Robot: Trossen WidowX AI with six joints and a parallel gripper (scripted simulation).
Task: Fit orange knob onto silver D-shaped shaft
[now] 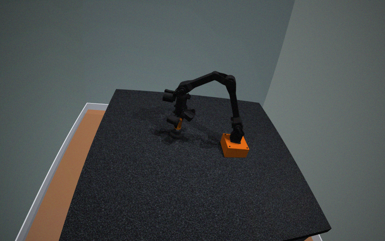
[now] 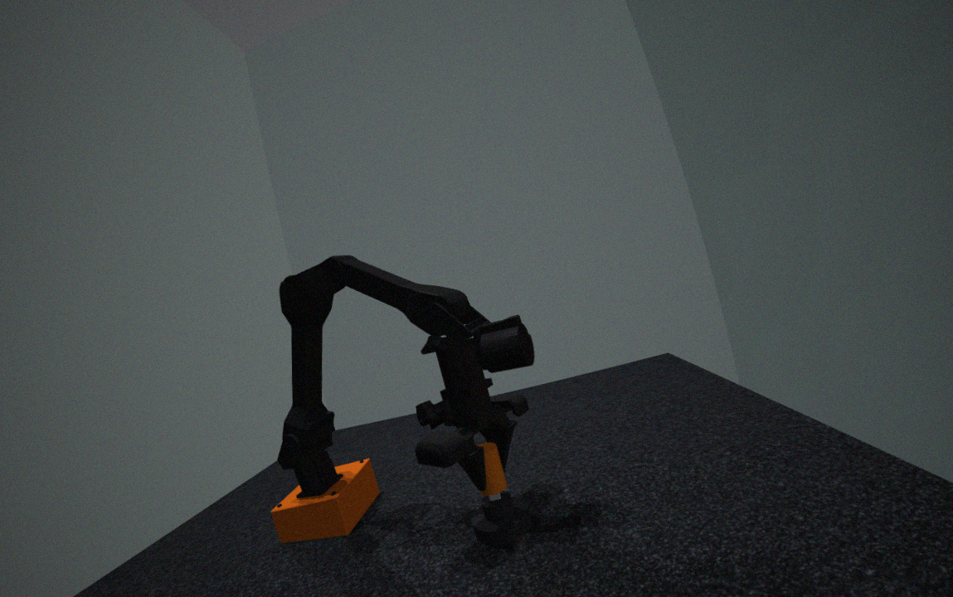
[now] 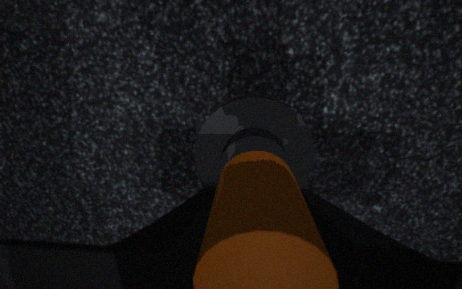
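My gripper tip is now 40 mm above the dark round pedestal. The rest, counted from my gripper tip: orange knob 30 mm above.
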